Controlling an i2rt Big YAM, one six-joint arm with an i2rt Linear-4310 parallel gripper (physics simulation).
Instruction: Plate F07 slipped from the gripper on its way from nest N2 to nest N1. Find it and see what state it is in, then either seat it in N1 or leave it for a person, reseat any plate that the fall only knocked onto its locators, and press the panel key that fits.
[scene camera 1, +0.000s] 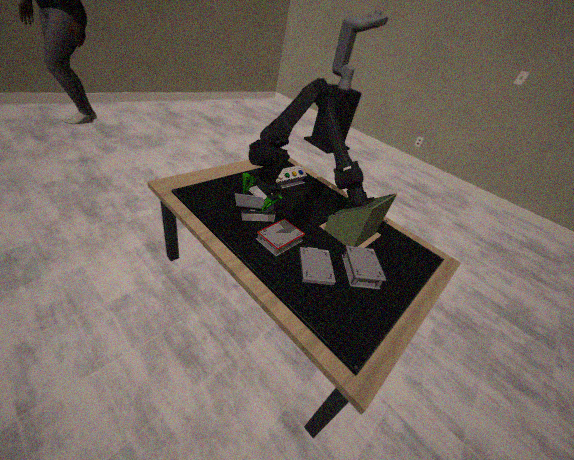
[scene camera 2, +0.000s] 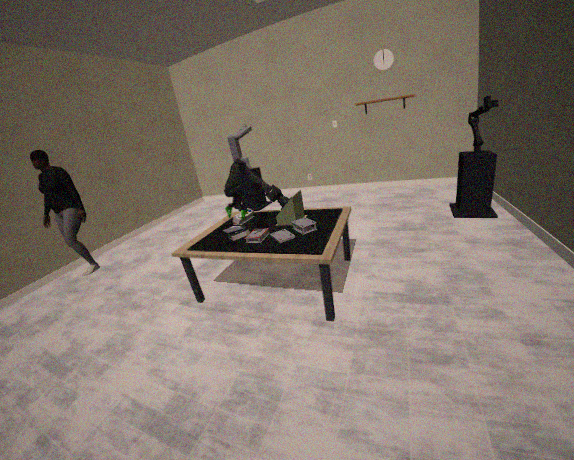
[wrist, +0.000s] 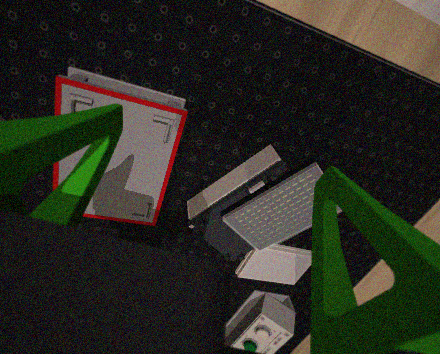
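Pixels of known places: gripper, between the fingertips: (scene camera 1: 253, 202) (scene camera 2: 236, 219) (wrist: 226, 147); arm's base, origin of its link: (scene camera 1: 359, 204) (scene camera 2: 287, 204).
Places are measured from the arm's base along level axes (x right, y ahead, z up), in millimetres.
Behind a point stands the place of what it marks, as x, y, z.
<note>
My gripper (scene camera 1: 260, 193) @(124, 507, 72) (scene camera 2: 236, 212) @(124, 507, 72) (wrist: 226, 147) @(124, 507, 72) is open and empty, raised above the table's far left part. A pale plate with a red edge (scene camera 1: 290, 231) @(72, 334, -89) (scene camera 2: 258, 235) @(53, 401, -94) (wrist: 137, 145) @(97, 406, -89) lies on a pale base near the left finger in the wrist view; I cannot tell if it is fully seated. A pale flat-topped piece (scene camera 1: 316, 265) @(-112, 352, -109) (scene camera 2: 282, 236) @(-124, 372, -109) and a plate on a taller base (scene camera 1: 364, 265) @(-225, 214, -73) (scene camera 2: 305, 224) @(-248, 238, -74) stand nearer scene camera 1. The key panel (scene camera 1: 291, 175) @(414, 59, -64) (wrist: 262, 327) @(417, 128, -68) shows green, yellow and blue keys. No label F07, N1 or N2 is readable.
A grey panel with rows of small marks (scene camera 1: 249, 201) @(278, 406, -52) (wrist: 277, 207) @(267, 405, -52) is tilted beside a pale bar (scene camera 1: 258, 216) @(223, 389, -100) (wrist: 232, 181) @(224, 391, -103). A white wedge (scene camera 1: 257, 192) @(403, 268, -115) (wrist: 275, 265) @(390, 246, -115) is close by. A green slanted screen (scene camera 1: 357, 220) @(-78, 119, 7) (scene camera 2: 291, 210) @(-92, 118, -11) stands near the arm. A person (scene camera 1: 62, 50) (scene camera 2: 65, 205) is beyond the table.
</note>
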